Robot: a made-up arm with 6 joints.
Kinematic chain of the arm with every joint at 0, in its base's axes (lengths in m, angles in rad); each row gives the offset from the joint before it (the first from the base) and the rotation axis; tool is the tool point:
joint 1: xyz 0 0 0.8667 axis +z
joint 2: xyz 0.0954 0 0 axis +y
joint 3: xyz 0 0 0.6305 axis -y
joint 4: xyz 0 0 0.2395 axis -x
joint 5: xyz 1.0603 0 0 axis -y
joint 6: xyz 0.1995 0 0 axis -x
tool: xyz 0 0 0
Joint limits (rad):
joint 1: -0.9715..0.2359
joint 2: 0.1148..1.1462
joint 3: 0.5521..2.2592
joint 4: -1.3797..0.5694
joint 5: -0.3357..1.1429
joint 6: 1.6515..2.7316
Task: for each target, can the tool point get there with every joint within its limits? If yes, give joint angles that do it. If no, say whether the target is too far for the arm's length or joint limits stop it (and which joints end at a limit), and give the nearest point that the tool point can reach.
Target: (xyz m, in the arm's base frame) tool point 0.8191 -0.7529 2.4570
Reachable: yes | joints -0.7266 0.3249 1.0000 -0.6261 0.1598 2.0513
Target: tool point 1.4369 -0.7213 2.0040
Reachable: yes | joints -0.4342 0.7290 1.0397 -0.6788 0.4097 2.5067
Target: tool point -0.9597 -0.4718 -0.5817
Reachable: no: joint limits stop it (at a limit: joint 1, joint 2, joint 3, joint 4, joint 5) | nearest point 0.8515 -1.5625 0.7136 | short by 2.479 m
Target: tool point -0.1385 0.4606 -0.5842
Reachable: no: joint limits stop it (at a limit: joint 1, joint 2, joint 3, joint 5) | nearest point 1.7494 0.4360 0.5729 | short by 2.214 m
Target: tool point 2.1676 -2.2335 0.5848
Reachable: no: too far | nearest point 1.3413 -1.3821 0.8479 | short by 1.215 m
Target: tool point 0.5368 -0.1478 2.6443
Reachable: yes | joints -0.2974 0.6575 1.9089 0.1764 0.4756 2.4498
